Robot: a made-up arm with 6 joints. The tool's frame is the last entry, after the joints. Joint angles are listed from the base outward.
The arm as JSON. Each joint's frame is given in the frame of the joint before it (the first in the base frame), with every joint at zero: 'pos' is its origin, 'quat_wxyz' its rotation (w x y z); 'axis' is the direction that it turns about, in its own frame. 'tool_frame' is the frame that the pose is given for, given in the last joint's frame.
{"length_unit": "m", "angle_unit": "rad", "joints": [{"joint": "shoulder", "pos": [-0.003, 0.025, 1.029], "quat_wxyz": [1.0, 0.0, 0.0, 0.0], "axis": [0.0, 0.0, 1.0]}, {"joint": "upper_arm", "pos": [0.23, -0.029, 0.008], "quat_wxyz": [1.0, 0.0, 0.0, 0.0], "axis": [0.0, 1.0, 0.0]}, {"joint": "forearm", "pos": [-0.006, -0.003, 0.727], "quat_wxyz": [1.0, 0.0, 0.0, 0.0], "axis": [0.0, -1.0, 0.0]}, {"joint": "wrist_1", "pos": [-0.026, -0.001, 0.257], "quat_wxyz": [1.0, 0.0, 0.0, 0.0], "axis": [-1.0, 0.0, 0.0]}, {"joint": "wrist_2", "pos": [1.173, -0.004, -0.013], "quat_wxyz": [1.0, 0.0, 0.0, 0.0], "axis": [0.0, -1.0, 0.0]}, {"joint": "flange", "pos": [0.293, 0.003, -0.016], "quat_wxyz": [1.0, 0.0, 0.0, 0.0], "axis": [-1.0, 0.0, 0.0]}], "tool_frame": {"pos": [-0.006, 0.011, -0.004], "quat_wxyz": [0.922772, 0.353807, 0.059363, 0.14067]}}
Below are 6 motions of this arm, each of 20 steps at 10 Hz.
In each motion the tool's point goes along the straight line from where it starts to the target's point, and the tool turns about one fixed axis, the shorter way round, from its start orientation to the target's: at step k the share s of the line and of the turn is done. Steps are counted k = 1, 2, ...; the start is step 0. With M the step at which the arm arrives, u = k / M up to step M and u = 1 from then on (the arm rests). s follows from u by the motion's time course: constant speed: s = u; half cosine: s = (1 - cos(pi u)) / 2; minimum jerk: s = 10 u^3 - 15 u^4 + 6 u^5.
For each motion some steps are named. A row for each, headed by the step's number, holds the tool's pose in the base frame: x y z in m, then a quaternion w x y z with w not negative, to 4 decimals.
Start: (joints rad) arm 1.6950 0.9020 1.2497 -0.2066 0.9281 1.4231
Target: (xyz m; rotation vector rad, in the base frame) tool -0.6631 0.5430 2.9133 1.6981 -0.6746 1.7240
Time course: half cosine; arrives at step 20
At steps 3, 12, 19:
3: -0.1893 1.8480 2.4040 0.6726 0.2171 -0.4424 0.5521
12: -0.4900 1.0199 2.7272 0.4634 0.5072 -0.3389 0.6428
19: -0.6600 0.5515 2.9100 0.3125 0.6406 -0.2570 0.6527

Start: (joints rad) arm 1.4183 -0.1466 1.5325 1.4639 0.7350 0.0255
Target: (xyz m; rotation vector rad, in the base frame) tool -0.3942 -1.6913 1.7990 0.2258 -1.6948 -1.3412
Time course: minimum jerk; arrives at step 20
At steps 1, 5, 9, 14, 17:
1: -0.1779 -0.2470 3.0907 0.4338 0.0129 -0.8445 0.3138
5: -0.2000 -0.3950 2.9583 0.4553 0.0228 -0.8610 0.2253
9: -0.2657 -0.8337 2.5660 0.4956 0.0505 -0.8659 -0.0454
14: -0.3589 -1.4555 2.0099 0.4881 0.0828 -0.7614 -0.4185
17: -0.3884 -1.6528 1.8334 0.4700 0.0906 -0.7029 -0.5261

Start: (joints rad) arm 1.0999 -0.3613 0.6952 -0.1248 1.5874 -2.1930
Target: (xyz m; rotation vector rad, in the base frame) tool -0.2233 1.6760 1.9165 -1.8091 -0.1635 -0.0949
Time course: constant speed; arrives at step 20
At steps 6, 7, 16, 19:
6: -0.0019 0.5423 2.6564 0.6836 -0.4206 0.0200 -0.5961
7: -0.0177 0.6233 2.6035 0.6894 -0.4556 0.0133 -0.5630
16: -0.1600 1.3521 2.1279 0.6666 -0.7126 -0.0466 -0.2139
19: -0.2075 1.5950 1.9693 0.6296 -0.7696 -0.0651 -0.0848

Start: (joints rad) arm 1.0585 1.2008 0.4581 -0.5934 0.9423 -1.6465
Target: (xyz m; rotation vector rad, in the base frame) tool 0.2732 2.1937 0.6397 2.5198 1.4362 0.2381
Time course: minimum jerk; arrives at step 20
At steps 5, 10, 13, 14, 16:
5: 1.0997 1.8811 0.7255 0.1065 0.9499 0.2185 0.1965
10: 0.7342 2.0193 0.6876 0.1118 0.9210 0.3428 0.1472
13: 0.4900 2.1117 0.6622 0.1142 0.8921 0.4225 0.1127
14: 0.4235 2.1368 0.6553 0.1147 0.8829 0.4435 0.1032
16: 0.3266 2.1735 0.6452 0.1152 0.8685 0.4738 0.0891

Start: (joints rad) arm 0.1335 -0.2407 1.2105 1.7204 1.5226 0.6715
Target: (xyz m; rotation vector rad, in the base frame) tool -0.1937 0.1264 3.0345 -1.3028 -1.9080 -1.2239
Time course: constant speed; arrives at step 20
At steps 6, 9, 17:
6: -0.0942 0.2173 2.9719 0.1839 -0.7158 -0.6560 -0.1536
9: -0.1155 0.1978 2.9853 0.2031 -0.6737 -0.6753 -0.2212
17: -0.1724 0.1459 3.0211 0.2471 -0.5390 -0.7032 -0.3924

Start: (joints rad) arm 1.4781 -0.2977 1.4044 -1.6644 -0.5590 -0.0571
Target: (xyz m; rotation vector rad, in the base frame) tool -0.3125 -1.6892 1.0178 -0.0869 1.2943 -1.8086
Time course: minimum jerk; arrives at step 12
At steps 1, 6, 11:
1: -0.1916 -0.4173 3.0508 0.3337 -0.3663 -0.2073 -0.8435
6: -0.2518 -1.0500 2.0395 0.4246 -0.2207 0.1702 -0.8614
11: -0.3119 -1.6827 1.0282 0.4423 -0.0370 0.5184 -0.7309

